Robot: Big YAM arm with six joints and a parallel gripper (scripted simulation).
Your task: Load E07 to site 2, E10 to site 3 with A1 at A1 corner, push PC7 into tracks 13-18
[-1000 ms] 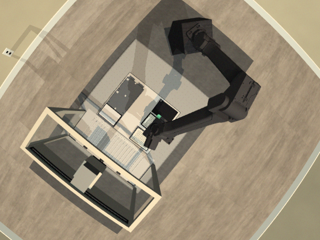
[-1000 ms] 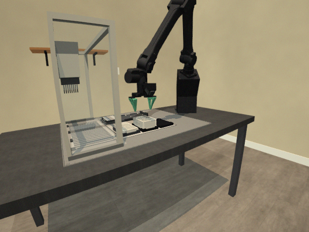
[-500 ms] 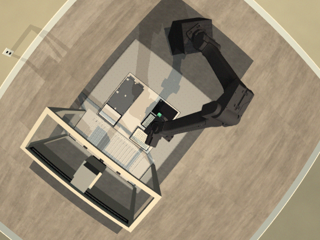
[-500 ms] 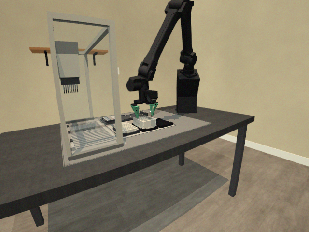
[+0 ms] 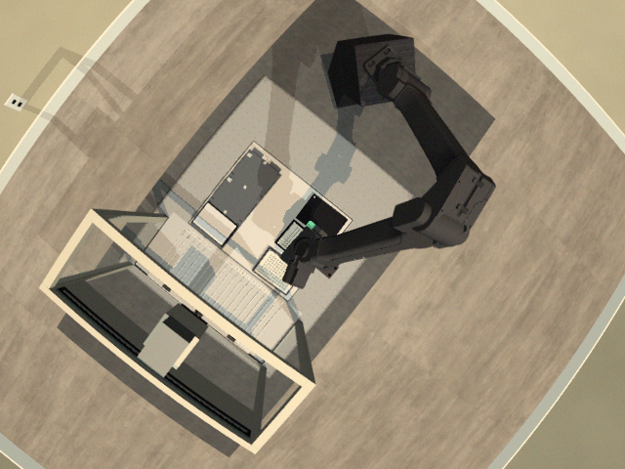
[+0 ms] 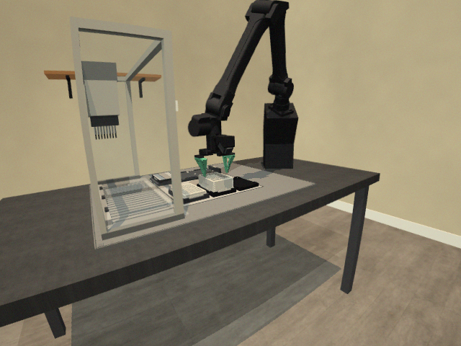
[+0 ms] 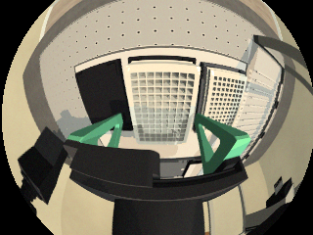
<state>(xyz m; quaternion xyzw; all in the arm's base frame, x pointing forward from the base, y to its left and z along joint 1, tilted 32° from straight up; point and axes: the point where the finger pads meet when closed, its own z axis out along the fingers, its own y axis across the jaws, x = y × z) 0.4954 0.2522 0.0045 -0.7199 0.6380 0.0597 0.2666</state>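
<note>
My gripper is now 60 mm above the nest S2. Round my hand: carrier PC7 (250 mm to the right, 70 mm ahead, 50 mm below); white 384-well plate E10 (120 mm ahead, 50 mm below, 20 mm to the left); nest S1 (100 mm behind, 60 mm below, 20 mm to the right).
</note>
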